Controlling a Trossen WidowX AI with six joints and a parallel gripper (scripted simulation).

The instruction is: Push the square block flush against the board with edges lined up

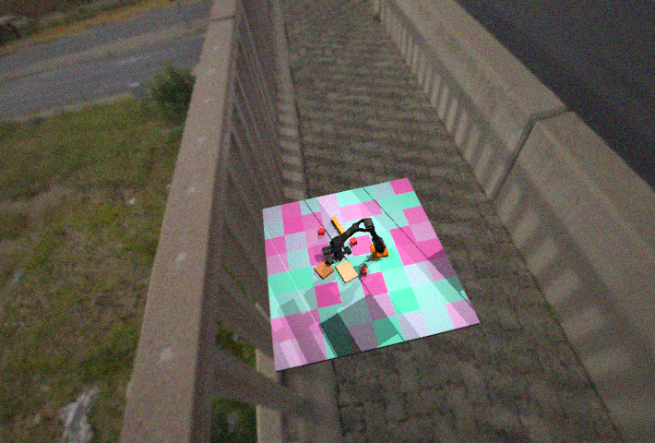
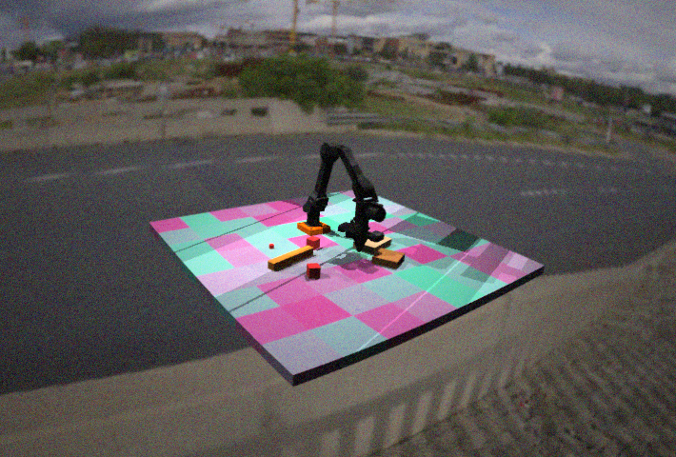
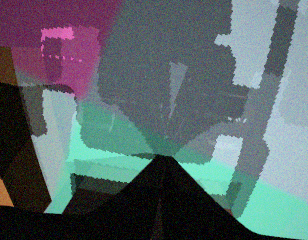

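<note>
The board is 9 cm to the left of my gripper tip, 5 cm behind it and 1 cm above it. Round my gripper tip: orange bar (29 cm to the right, 1 cm behind, 1 cm above); then square block (11 cm ahead, 7 cm to the left, 1 cm above).
</note>
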